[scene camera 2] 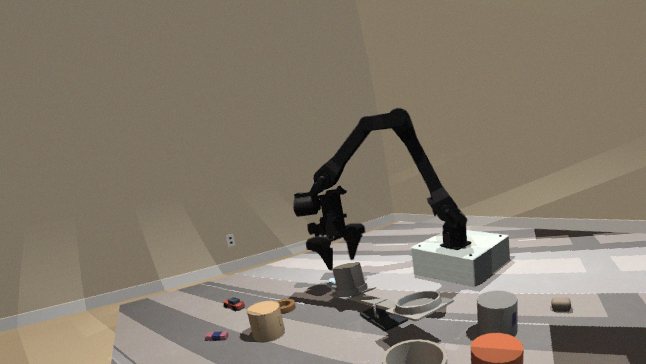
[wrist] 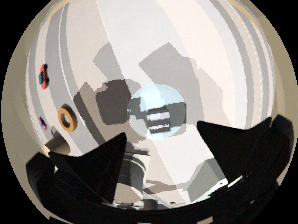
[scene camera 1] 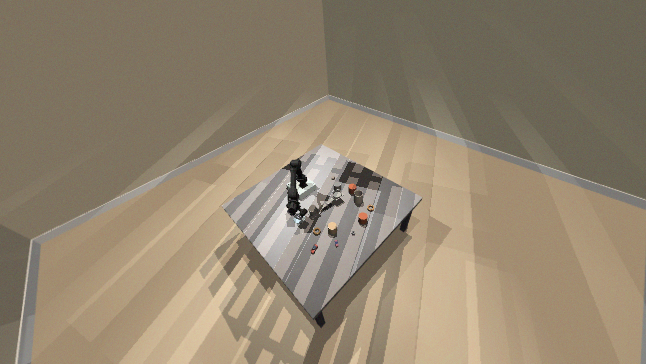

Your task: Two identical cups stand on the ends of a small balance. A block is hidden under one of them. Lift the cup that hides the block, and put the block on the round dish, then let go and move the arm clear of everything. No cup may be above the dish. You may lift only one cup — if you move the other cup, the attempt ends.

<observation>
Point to a pale blue round dish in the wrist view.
152, 96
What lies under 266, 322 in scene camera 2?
A tan cylinder.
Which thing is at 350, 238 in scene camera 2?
The gripper.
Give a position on a grey cup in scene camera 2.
497, 310
</observation>
